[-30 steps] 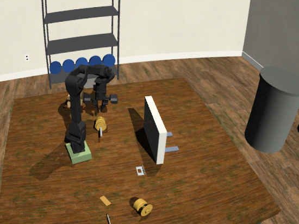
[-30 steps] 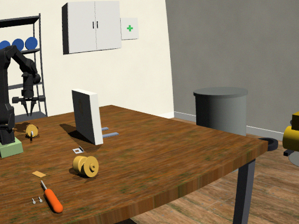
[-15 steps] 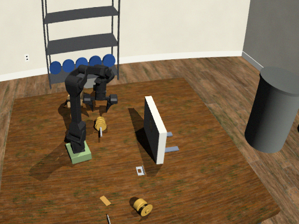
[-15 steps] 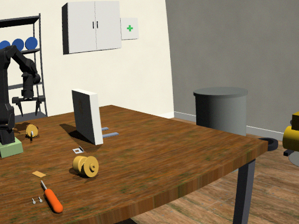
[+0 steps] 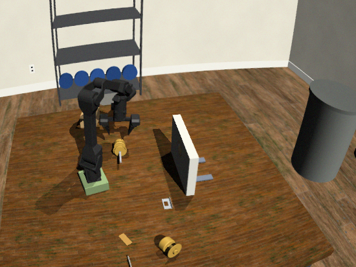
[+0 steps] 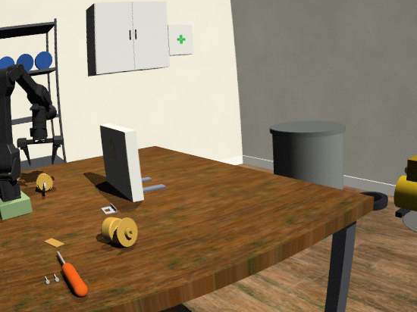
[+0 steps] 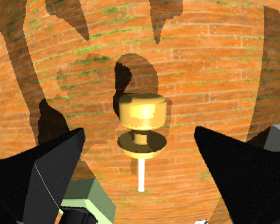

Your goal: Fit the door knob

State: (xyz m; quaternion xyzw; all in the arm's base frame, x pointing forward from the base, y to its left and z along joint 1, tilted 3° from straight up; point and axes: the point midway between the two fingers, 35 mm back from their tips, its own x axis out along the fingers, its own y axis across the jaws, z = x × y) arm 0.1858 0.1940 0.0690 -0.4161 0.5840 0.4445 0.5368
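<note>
Right now my hand is 25 cm to the left of the door panel, 21 cm short of it and 1 cm above it. Also, from my hand: orange screwdriver 70 cm to the right, 19 cm behind, 11 cm below; tan plate 52 cm to the right, 15 cm behind, 12 cm below; cardboard box 29 cm to the left, 10 cm below, 9 cm behind.
</note>
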